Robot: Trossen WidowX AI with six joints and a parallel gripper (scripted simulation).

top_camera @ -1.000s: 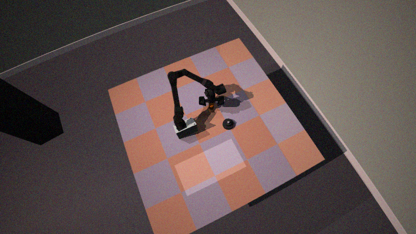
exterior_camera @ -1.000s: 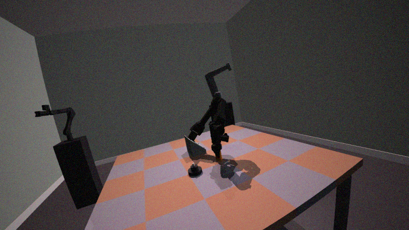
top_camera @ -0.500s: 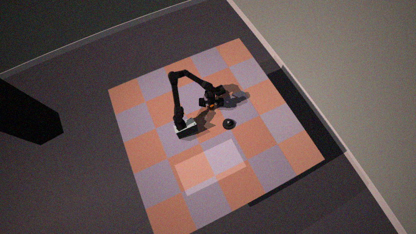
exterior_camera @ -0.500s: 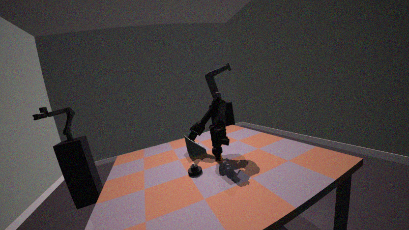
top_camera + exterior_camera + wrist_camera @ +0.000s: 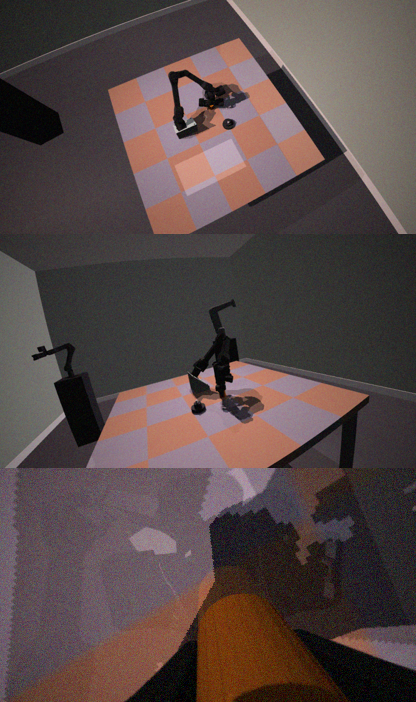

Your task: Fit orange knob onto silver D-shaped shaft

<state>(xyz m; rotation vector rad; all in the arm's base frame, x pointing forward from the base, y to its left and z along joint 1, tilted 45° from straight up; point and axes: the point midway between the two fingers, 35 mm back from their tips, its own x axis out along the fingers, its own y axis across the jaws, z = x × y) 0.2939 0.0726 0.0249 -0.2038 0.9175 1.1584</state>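
Now: the black round pedestal 19 cm to the right of my gripper tip, 3 cm ahead of it and 2 cm above it. From my gripper tip the other things lie so: orange knob: 3 cm above.
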